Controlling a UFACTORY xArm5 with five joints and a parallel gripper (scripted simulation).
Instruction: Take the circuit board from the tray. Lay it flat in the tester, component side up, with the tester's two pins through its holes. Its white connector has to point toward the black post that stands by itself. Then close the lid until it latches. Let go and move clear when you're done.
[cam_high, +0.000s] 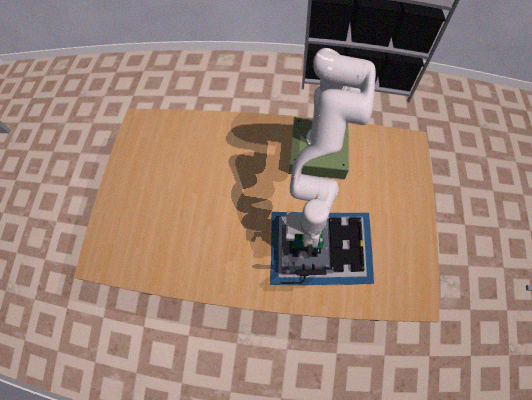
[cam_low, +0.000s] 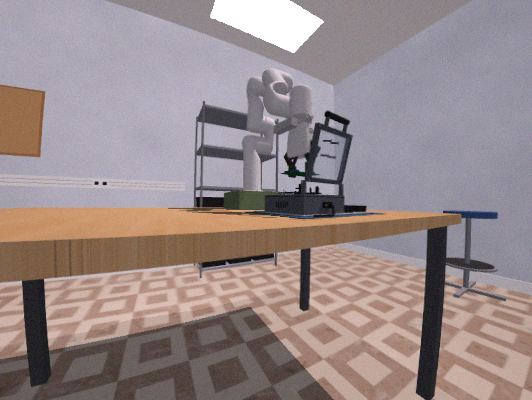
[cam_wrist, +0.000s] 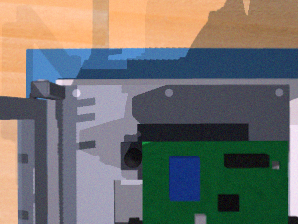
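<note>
The tester lies 40 mm to the left of my hand, 30 mm ahead of it and 20 mm below it. Also, from my hand: green circuit board: right at my hand; then tester lid: 120 mm ahead, 50 mm above, 10 mm to the left.
</note>
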